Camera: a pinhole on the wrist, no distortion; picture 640 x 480 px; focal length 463.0 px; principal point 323.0 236.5 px. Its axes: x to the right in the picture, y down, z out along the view. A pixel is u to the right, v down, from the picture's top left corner.
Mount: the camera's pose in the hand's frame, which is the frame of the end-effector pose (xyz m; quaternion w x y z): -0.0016 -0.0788 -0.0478 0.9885 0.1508 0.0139 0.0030
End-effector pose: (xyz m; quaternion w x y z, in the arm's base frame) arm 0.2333 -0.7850 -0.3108 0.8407 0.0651 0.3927 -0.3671
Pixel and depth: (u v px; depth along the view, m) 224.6 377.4 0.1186
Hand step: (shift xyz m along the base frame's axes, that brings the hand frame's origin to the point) -0.0163 -0.0750 0.0834
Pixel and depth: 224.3 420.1 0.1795
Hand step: 0.0313 -0.0850 0.1358
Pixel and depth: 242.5 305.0 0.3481
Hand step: 0.0729 -0.1870 0.2668
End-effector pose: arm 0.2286 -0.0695 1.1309 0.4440 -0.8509 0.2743 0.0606
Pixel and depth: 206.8 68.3 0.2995
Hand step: 0.1138 0.3159 0.0964
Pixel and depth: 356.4 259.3 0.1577
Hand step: 0.0883 0.1305 0.0178
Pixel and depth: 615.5 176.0 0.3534
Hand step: 0.3506 0.2199 -0.0785
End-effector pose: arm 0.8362 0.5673 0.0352 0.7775 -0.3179 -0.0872 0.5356
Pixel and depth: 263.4 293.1 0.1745
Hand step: 0.0183 0.0086 0.1673
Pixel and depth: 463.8 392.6 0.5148
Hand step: -0.1137 0.3326 0.3878
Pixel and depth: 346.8 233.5 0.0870
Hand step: 0.0674 -0.0048 0.0881
